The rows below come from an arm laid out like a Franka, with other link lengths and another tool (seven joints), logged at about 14 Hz.
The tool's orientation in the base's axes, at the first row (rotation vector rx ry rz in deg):
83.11 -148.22 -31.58
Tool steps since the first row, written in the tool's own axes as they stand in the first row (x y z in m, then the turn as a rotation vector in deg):
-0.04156 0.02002 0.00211 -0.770 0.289 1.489
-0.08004 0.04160 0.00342 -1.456 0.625 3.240
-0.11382 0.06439 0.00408 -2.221 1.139 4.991
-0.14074 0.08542 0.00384 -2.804 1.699 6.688
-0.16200 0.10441 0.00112 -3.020 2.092 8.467
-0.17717 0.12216 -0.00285 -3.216 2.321 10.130
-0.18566 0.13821 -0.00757 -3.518 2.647 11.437
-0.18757 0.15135 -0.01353 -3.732 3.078 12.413
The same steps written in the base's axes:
0.00551 0.04509 0.00833 -0.241 1.162 -1.218
0.00836 0.08811 0.01777 -0.639 2.342 -2.667
0.00792 0.12757 0.02794 -1.136 3.673 -4.045
0.00550 0.16018 0.03782 -1.752 4.858 -5.368
0.00240 0.18643 0.04885 -2.453 5.674 -6.854
-0.00259 0.20662 0.06017 -3.000 6.368 -8.295
-0.00957 0.22019 0.07108 -3.468 7.106 -9.363
-0.01736 0.22651 0.08162 -3.974 7.737 -10.091

